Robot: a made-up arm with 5 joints.
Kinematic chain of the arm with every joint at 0, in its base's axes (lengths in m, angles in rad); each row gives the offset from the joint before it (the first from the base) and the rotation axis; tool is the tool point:
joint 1: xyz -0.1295 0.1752 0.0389 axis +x
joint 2: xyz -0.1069 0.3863 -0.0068 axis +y
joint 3: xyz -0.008 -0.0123 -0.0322 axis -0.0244 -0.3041 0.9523
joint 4: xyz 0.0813 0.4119 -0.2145 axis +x
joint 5: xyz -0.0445 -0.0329 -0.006 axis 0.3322 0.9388 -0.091
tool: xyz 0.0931 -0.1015 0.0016
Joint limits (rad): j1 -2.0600..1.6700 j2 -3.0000..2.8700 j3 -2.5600..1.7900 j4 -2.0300..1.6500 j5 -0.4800..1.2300
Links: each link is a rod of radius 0.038 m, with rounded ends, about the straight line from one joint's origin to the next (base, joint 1, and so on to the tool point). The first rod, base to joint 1, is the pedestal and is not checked.
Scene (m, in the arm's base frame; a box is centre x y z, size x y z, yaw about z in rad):
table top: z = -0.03
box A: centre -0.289 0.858 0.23 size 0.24 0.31 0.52 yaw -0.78
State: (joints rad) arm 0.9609 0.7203 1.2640 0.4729 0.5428
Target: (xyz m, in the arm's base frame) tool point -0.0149 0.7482 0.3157
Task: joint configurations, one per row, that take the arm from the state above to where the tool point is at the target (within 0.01 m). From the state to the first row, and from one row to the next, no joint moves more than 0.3 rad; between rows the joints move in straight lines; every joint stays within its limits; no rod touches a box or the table.
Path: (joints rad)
1: 0.9067 0.9793 1.3478 0.2972 0.4968
2: 0.8524 1.2384 1.4316 0.1215 0.4508
3: 0.7982 1.4974 1.5154 -0.0542 0.4048
4: 0.7439 1.7565 1.5992 -0.2299 0.3588
5: 0.6897 2.0155 1.6830 -0.4056 0.3128
6: 0.4782 2.3003 1.6020 -0.5111 0.0826
7: 0.2667 2.5852 1.5209 -0.6165 -0.1475
8: 0.0552 2.8700 1.4399 -0.7220 -0.3777

